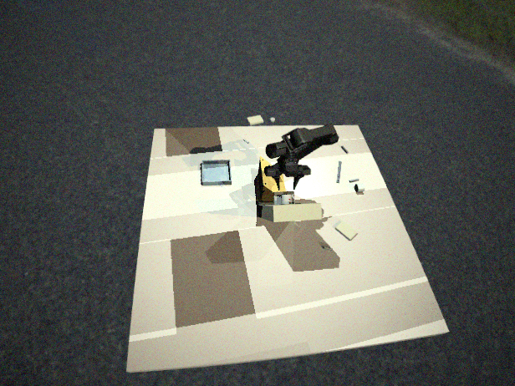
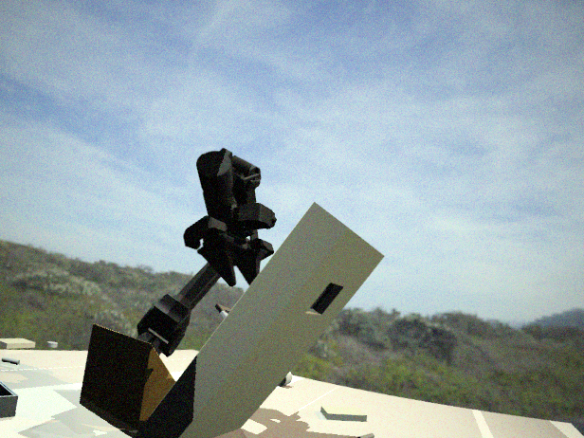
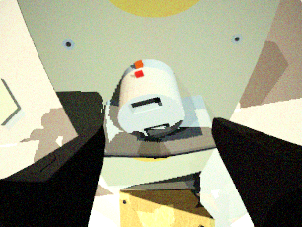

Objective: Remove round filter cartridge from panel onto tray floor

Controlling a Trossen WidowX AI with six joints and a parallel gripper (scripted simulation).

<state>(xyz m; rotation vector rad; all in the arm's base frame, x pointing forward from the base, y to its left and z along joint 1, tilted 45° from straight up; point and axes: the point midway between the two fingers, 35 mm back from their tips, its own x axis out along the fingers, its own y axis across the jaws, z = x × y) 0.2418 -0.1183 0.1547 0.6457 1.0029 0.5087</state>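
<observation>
Now: gripper tip 3 cm above the round filter cartridge and 2 cm short of it. Round my gripper tip: blue-grey tray (32 cm to the right, 29 cm behind, 24 cm below).
</observation>
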